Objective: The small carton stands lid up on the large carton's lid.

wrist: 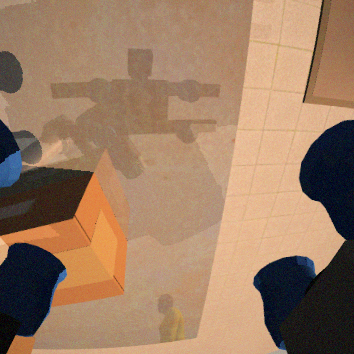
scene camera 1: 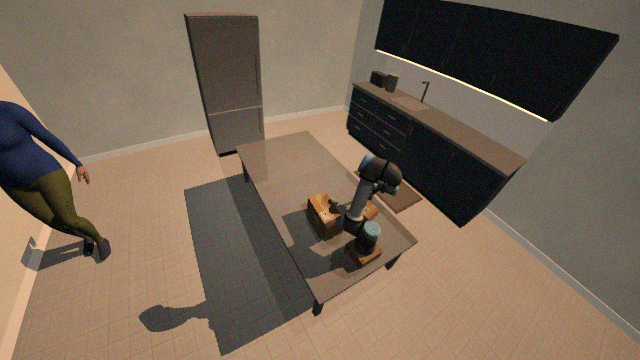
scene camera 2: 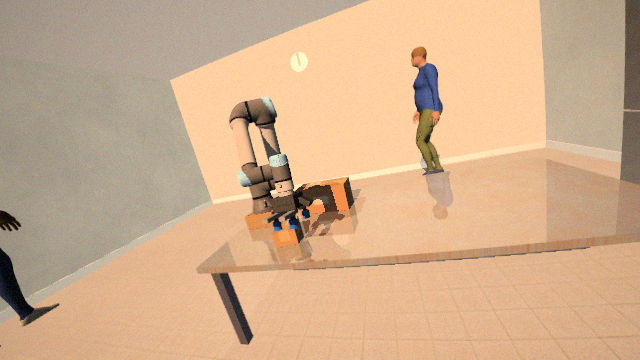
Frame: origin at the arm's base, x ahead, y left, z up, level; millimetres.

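Where they show: hand, its tool point: [wrist: 157,228] [scene camera 2: 293,223]; arm's base, origin of its link: [scene camera 1: 364,245] [scene camera 2: 265,209].
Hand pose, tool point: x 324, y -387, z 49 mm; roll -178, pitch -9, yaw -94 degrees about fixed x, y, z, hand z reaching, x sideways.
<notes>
Each offset is from my tool point to the top centre of the thing. Level surfaces: height alone.
The small orange-brown carton @(dx -98, dy +130, dz -53 mm) [scene camera 1: 371,211] [scene camera 2: 286,239] rests on the table beside the large carton @(dx +39, dy +473, dz +25 mm) [scene camera 1: 317,202] [scene camera 2: 342,194], apart from it. The large carton stands upright, with a pale label and the arm's shadow on its lid. My suction gripper [scene camera 1: 385,189] [scene camera 2: 291,220] [wrist: 165,230] has blue cups. They hang close over the small carton in scene camera 2; contact cannot be told. The gripper is open and lifts nothing. In the wrist view, a shaded carton [wrist: 100,265], seemingly the small one, lies at the lower left. Which face is up is unclear.
The table @(dz -128 mm) [scene camera 1: 280,160] [scene camera 2: 450,215] [wrist: 185,200] ends close beside the small carton. The arm's base [scene camera 1: 364,255] stands near the table's end. A floor mat [scene camera 1: 400,200], counter [scene camera 1: 450,130] and fridge [scene camera 1: 230,75] stand around. A person in blue [scene camera 1: 25,150] [scene camera 2: 426,90] stands beyond the table.
</notes>
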